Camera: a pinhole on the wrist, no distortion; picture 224 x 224 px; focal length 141.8 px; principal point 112.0 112.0 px. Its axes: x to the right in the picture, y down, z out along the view. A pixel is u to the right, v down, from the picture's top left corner.
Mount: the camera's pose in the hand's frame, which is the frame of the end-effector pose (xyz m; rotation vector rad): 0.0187 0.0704 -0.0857 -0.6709 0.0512 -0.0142
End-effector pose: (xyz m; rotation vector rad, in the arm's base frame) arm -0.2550 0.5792 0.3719 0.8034 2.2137 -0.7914
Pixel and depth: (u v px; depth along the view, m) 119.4 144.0 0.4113
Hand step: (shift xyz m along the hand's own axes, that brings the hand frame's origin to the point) 0.0612 0.3979 0.1773
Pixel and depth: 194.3 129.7 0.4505
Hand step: 0.3031 0.3865 0.2205
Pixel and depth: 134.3 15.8 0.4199
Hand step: 0.1074 0.1061 0.4170
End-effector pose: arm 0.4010 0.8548 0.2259 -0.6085 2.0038 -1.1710
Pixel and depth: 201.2 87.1 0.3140
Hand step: 0.2325 0.2164 0.1857
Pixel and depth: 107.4 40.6 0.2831
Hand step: 0.0247 0.1348 0.2247
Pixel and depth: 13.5 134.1 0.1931
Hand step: -0.1053 0.2179 0.0523
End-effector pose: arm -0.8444 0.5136 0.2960 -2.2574 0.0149 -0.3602
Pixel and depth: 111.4 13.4 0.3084
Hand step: 0.0342 0.0940 0.2889
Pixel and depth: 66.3 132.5 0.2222
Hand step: -0.0414 0.2357 0.0712
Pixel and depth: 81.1 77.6 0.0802
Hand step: 0.0055 0.1055 -0.0101
